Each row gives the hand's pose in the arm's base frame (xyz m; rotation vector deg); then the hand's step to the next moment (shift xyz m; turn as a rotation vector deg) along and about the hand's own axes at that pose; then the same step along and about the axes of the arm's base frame.
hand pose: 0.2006 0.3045 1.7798 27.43 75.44 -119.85
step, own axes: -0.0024 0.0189 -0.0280 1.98 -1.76 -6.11
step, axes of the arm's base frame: 0.0138 0.0199 -0.0236 -2.77 5.44 -2.66
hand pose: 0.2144 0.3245 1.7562 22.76 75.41 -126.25
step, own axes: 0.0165 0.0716 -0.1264 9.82 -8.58 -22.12
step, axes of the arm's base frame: 0.0256 0.0788 -0.1204 -13.46 19.75 -9.40
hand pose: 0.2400 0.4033 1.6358 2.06 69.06 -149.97
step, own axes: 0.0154 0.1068 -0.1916 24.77 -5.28 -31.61
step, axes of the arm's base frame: -0.0052 0.0738 -0.2071 -27.91 21.48 -20.01
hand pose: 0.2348 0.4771 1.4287 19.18 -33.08 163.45
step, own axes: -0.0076 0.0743 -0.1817 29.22 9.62 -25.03
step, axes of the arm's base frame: -0.0437 0.0052 -0.1915 -34.68 6.11 -18.24
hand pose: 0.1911 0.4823 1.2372 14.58 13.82 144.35
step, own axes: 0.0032 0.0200 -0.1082 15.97 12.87 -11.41
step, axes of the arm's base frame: -0.0387 -0.0268 -0.0995 -22.53 -2.56 -6.04
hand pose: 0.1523 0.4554 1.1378 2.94 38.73 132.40
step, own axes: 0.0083 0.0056 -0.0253 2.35 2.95 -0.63
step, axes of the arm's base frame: -0.0154 -0.0095 -0.0204 -3.75 -0.54 0.53
